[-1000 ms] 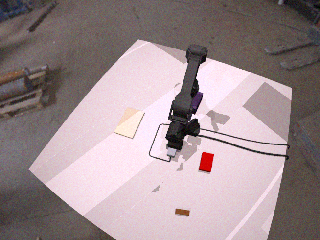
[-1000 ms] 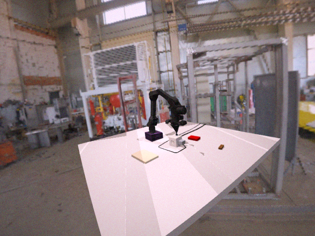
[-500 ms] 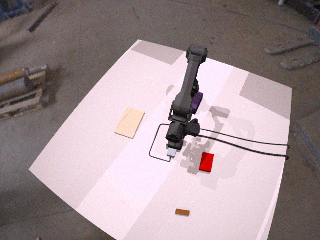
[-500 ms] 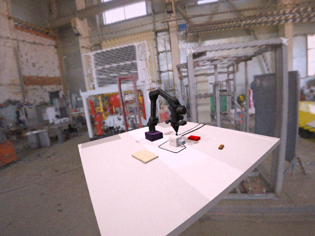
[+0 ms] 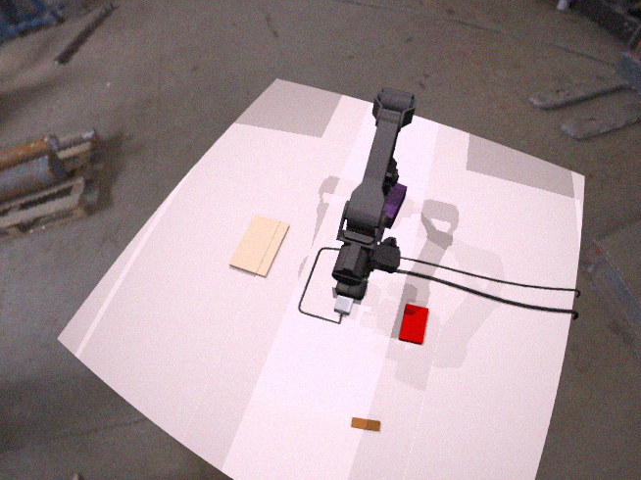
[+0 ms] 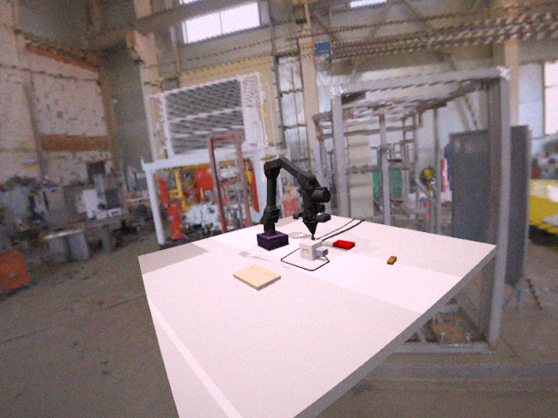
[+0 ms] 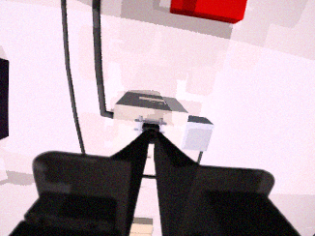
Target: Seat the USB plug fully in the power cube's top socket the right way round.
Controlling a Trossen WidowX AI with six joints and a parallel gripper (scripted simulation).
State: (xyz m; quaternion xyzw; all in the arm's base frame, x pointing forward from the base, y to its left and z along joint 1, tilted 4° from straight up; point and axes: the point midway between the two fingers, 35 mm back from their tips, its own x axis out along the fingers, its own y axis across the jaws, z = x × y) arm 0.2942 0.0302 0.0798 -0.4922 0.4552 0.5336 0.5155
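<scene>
Now: gripper tip 20 mm above the USB plug. Also, from my gripper tip: beige plate: 40 mm behind, 310 mm to the right, 100 mm below; small brown block: 320 mm ahead, 130 mm to the left, 100 mm below; red block: 50 mm ahead, 160 mm to the left, 90 mm below.
</scene>
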